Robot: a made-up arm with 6 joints.
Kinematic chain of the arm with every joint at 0, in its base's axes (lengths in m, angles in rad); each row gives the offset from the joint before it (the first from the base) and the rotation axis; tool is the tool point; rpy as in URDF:
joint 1: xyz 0 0 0.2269 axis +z
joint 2: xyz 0 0 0 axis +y
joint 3: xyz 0.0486 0 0.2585 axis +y
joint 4: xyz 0.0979 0 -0.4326 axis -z
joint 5: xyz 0 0 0 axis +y
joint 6: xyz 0.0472 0 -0.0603 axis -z
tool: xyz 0 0 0 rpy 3.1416 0 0
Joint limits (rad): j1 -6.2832..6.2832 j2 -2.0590..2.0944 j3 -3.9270..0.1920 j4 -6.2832..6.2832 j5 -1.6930..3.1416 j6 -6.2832..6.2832
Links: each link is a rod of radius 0.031 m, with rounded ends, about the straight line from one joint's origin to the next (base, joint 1, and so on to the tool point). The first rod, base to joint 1, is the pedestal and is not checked.
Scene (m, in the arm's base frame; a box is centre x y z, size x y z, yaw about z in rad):
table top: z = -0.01
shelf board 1: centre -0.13 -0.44 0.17 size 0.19 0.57 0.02 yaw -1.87
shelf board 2: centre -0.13 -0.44 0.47 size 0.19 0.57 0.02 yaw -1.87
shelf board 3: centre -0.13 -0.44 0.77 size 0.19 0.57 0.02 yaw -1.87
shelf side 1: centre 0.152 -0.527 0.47 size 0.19 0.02 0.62 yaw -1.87
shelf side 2: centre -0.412 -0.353 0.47 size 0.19 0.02 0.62 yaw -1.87
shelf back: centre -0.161 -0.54 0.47 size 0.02 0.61 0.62 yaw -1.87
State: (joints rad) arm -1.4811 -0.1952 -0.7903 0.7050 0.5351 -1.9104
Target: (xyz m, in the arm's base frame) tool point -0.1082 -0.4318 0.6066
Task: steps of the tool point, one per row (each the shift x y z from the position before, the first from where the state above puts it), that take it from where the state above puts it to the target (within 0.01 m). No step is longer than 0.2 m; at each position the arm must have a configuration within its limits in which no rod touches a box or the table.
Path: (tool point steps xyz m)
1: 0.0238 0.0561 0.0196
2: 0.0179 0.0559 0.0056
3: 0.0131 0.0520 -0.0071
4: 0.0096 0.0449 -0.0181
5: -0.0765 -0.0183 0.1581
6: -0.0704 0.0579 0.1517
7: -0.0170 -0.0600 0.0156
8: -0.0209 -0.0687 0.0009
9: -0.0244 -0.0733 -0.0165

